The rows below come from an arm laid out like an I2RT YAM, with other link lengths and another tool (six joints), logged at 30 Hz.
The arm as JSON. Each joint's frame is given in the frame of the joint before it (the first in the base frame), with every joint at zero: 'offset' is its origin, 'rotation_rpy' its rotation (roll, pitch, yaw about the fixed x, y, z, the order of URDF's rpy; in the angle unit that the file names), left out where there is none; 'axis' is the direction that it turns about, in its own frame. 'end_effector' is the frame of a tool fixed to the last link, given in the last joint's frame.
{
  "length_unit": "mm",
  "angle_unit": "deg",
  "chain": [
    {
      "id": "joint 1",
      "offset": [
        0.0,
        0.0,
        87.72
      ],
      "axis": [
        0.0,
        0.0,
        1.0
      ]
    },
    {
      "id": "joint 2",
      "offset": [
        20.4,
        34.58,
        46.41
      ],
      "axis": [
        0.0,
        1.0,
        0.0
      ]
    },
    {
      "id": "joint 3",
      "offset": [
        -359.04,
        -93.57,
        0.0
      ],
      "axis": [
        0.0,
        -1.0,
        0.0
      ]
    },
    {
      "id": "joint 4",
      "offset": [
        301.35,
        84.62,
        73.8
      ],
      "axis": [
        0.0,
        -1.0,
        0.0
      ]
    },
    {
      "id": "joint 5",
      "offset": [
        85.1,
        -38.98,
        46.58
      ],
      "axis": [
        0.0,
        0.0,
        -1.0
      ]
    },
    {
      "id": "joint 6",
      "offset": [
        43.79,
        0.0,
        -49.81
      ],
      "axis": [
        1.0,
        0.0,
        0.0
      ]
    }
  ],
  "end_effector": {
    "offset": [
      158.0,
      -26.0,
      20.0
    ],
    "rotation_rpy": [
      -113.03,
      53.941,
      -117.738
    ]
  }
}
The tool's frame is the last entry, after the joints.
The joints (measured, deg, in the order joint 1, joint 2, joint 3, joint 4, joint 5, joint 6), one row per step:
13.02, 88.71, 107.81, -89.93, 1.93, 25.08
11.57, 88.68, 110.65, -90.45, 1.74, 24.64
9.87, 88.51, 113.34, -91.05, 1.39, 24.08
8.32, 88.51, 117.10, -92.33, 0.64, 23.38
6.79, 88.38, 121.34, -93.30, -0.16, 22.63
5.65, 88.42, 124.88, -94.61, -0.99, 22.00
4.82, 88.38, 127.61, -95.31, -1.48, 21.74
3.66, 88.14, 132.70, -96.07, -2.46, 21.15
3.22, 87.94, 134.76, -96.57, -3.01, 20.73
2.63, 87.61, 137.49, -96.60, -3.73, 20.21
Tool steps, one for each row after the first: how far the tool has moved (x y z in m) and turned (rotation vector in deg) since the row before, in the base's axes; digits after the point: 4 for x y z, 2 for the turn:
0.0028, -0.0083, 0.0170, 0.52, -2.28, -0.97
0.0006, -0.0098, 0.0167, 0.52, -2.19, -1.05
-0.0016, -0.0077, 0.0207, 0.77, -2.38, -0.60
-0.0022, -0.0073, 0.0249, 0.80, -3.32, -0.49
-0.0045, -0.0048, 0.0182, 0.63, -2.14, -0.17
-0.0034, -0.0038, 0.0150, 0.46, -2.04, -0.35
-0.0070, -0.0042, 0.0300, 0.78, -4.54, -0.10
-0.0050, -0.0010, 0.0119, 0.27, -1.77, 0.23
-0.0055, -0.0012, 0.0181, 0.35, -3.05, 0.28

